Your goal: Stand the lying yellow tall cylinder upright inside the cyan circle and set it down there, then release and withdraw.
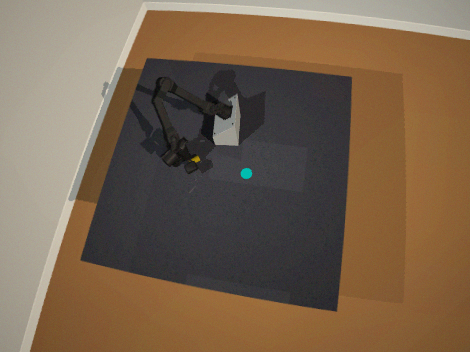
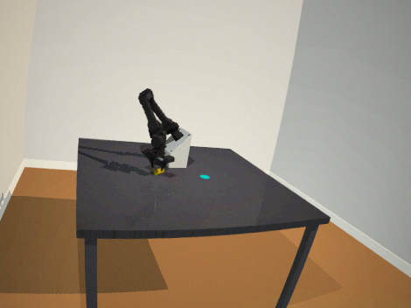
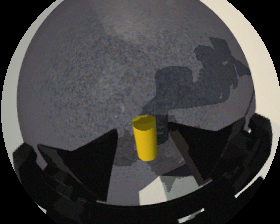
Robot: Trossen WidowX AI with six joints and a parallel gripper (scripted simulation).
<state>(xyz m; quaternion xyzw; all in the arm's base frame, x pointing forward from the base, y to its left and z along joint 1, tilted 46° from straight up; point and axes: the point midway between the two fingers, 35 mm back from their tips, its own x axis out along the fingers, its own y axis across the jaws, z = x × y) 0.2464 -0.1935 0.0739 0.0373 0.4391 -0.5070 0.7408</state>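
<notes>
The yellow cylinder is 20 mm behind my gripper tip, 20 mm to the left of it and 20 mm below it. From my gripper tip the other things lie so: cyan circle 10 mm ahead, 310 mm to the left, 30 mm below.
</notes>
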